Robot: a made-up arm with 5 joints. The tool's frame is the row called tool.
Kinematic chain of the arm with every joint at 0, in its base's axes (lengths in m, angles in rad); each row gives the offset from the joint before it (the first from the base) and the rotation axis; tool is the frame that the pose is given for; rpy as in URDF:
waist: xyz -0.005 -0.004 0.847 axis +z
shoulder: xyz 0.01 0.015 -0.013 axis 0 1 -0.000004
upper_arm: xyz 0.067 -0.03 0.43 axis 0 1 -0.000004
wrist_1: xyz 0.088 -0.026 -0.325 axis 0 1 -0.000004
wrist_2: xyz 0.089 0.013 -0.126 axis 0 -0.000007 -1
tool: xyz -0.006 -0.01 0.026 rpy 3.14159 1.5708 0
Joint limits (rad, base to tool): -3.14..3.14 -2..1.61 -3.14..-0.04 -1.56..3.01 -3.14..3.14
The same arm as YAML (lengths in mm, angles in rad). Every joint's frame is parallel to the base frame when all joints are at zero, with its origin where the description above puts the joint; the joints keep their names.
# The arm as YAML. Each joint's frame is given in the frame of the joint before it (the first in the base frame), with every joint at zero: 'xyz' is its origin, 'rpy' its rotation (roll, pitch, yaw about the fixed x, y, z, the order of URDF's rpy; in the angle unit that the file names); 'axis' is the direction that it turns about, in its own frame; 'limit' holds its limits. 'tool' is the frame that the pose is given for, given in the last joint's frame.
units:
  length: mm
  angle: rad
joints:
  - name: waist
    type: revolute
    origin:
      xyz: [-5.0, -4.0, 847.0]
      rpy: [0.0, 0.0, 0.0]
    axis: [0.0, 0.0, 1.0]
    limit:
      lower: -3.14
      upper: 3.14
  - name: shoulder
    type: revolute
    origin:
      xyz: [10.0, 15.0, -13.0]
      rpy: [0.0, 0.0, 0.0]
    axis: [0.0, 1.0, 0.0]
    limit:
      lower: -2.0
      upper: 1.61
  - name: upper_arm
    type: revolute
    origin:
      xyz: [67.0, -30.0, 430.0]
      rpy: [0.0, 0.0, 0.0]
    axis: [0.0, 1.0, 0.0]
    limit:
      lower: -3.14
      upper: -0.04
  - name: wrist_1
    type: revolute
    origin:
      xyz: [88.0, -26.0, -325.0]
      rpy: [0.0, 0.0, 0.0]
    axis: [0.0, 1.0, 0.0]
    limit:
      lower: -1.56
      upper: 3.01
  - name: wrist_2
    type: revolute
    origin:
      xyz: [89.0, 13.0, -126.0]
      rpy: [0.0, 0.0, 0.0]
    axis: [0.0, 0.0, -1.0]
    limit:
      lower: -3.14
      upper: 3.14
tool:
  origin:
    xyz: [-6.0, -10.0, 26.0]
    rpy: [3.1416, 1.5708, 0.0]

